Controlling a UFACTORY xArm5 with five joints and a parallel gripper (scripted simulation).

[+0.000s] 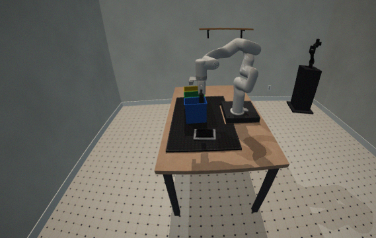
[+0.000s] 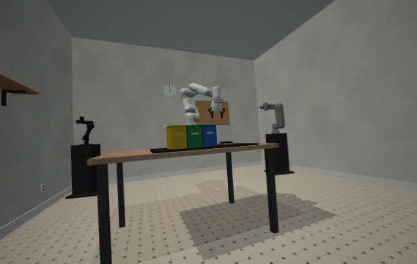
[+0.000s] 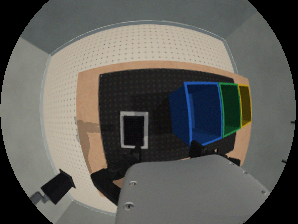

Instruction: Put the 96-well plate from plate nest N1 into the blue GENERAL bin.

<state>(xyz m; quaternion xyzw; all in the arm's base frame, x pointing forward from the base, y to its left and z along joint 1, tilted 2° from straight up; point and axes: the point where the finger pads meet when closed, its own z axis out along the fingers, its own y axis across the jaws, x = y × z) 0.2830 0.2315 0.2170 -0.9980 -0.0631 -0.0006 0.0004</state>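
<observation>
My hand is 240 mm above the 96-well plate, 80 mm to the right of it and 30 mm past it. From my hand the other things lie so: blue general bin 170 mm below, 130 mm to the right, 80 mm ahead; then grey plate nest 250 mm below, 80 mm to the left, 30 mm behind; then green bin 260 mm to the right, 170 mm below, 110 mm ahead.
</observation>
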